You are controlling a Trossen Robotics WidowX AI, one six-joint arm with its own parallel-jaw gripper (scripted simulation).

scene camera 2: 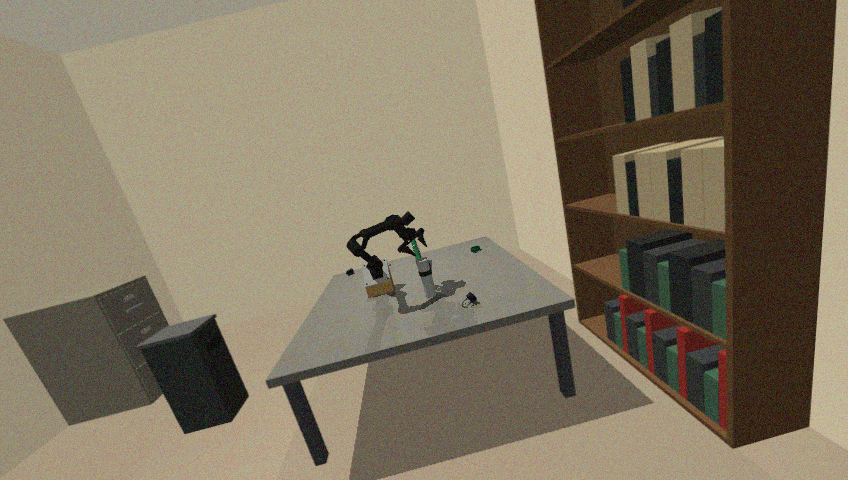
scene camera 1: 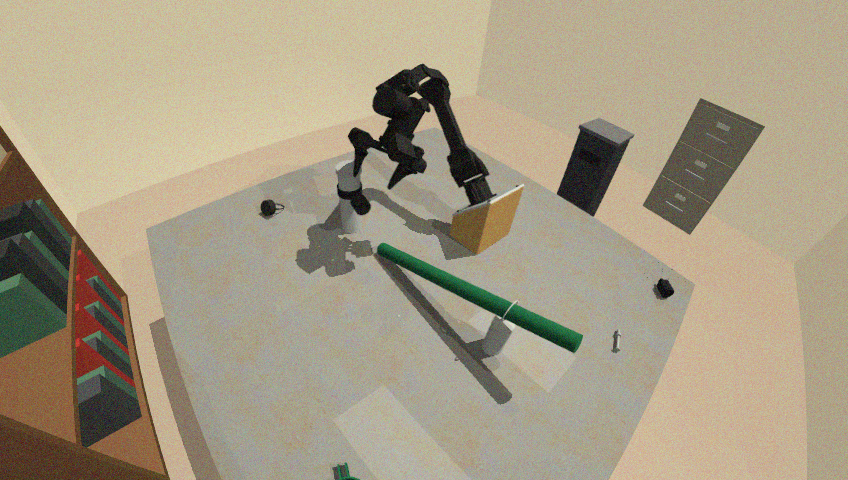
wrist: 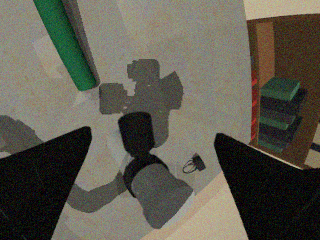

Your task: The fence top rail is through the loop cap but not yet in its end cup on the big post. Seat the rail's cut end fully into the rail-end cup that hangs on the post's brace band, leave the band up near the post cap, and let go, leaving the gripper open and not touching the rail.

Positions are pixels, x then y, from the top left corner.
Scene:
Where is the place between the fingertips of my gripper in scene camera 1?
371,182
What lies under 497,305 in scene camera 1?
A green rail.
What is my gripper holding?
Nothing.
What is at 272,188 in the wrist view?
My gripper.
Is my gripper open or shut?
Open.

